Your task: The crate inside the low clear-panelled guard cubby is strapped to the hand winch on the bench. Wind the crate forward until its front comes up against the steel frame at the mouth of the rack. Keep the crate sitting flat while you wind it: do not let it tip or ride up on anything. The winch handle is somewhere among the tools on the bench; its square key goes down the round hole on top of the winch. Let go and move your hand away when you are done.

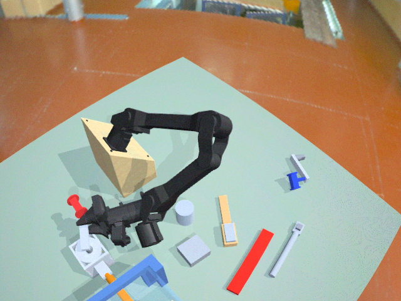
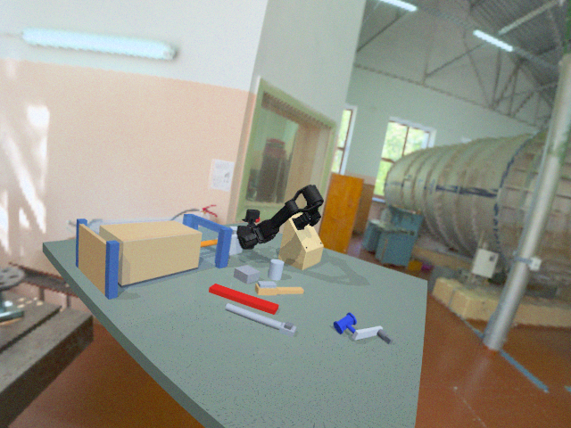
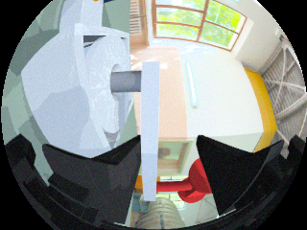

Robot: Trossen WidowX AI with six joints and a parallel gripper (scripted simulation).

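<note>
My gripper tip is now 10 mm to the right of the winch handle, 10 mm past it and 10 mm above it. From my gripper tip the other things lie so: pale grey winch 100 mm below, 30 mm ahead, 20 mm to the right; then red knob 40 mm behind, 30 mm to the left, 20 mm above; then blue frame 210 mm ahead, 30 mm below, 10 mm to the right.
</note>
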